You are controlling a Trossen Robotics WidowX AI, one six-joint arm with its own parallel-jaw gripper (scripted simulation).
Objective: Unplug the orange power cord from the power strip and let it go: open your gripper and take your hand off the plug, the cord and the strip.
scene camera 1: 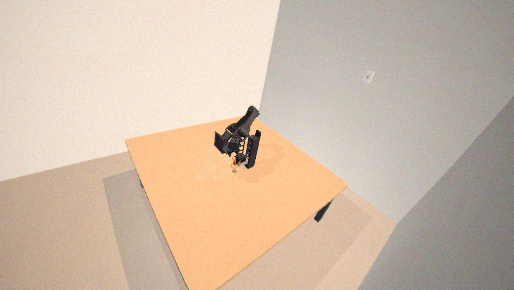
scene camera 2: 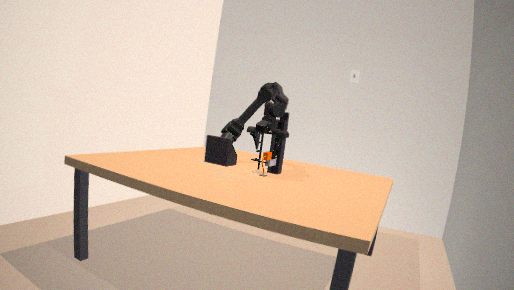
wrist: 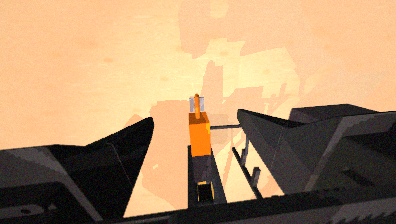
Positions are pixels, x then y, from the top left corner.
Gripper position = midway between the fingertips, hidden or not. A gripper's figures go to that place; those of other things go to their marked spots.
Scene:
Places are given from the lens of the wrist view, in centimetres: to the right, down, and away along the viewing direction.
gripper [wrist: 196, 117]: 0, 0, 11
orange plug [wrist: 199, 129]: 0, 2, 13

